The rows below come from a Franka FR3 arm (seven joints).
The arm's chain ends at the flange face. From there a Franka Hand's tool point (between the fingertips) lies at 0.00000 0.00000 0.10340 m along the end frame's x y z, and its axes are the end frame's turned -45 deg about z.
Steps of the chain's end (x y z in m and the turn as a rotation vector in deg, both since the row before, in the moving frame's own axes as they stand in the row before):
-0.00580 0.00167 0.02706 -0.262 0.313 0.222
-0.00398 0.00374 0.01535 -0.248 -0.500 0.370
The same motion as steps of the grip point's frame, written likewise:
-0.00522 -0.00219 0.02706 -0.407 0.036 0.222
-0.00641 -0.00049 0.01535 0.178 -0.529 0.370

